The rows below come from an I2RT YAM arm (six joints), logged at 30 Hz.
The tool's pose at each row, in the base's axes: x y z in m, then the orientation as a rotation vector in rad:
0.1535, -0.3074, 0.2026, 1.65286, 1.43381, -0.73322
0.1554, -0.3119, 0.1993, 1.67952, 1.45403, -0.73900
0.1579, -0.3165, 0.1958, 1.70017, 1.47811, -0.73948
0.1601, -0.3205, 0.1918, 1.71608, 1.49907, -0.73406
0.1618, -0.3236, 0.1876, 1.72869, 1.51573, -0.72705
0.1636, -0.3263, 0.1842, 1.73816, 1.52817, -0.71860
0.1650, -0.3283, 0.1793, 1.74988, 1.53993, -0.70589
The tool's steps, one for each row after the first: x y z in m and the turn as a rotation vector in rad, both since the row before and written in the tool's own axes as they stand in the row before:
0.0008, 0.0013, 0.0057, 0.02281, 0.02374, -0.00760
0.0009, 0.0020, 0.0059, 0.01597, 0.02471, -0.00992
0.0014, 0.0017, 0.0056, 0.00909, 0.02257, -0.00714
0.0019, 0.0012, 0.0050, 0.00564, 0.01892, -0.00475
0.0014, 0.0014, 0.0043, 0.00235, 0.01537, -0.00245
0.0029, 0.0008, 0.0046, 0.00121, 0.01784, 0.00007

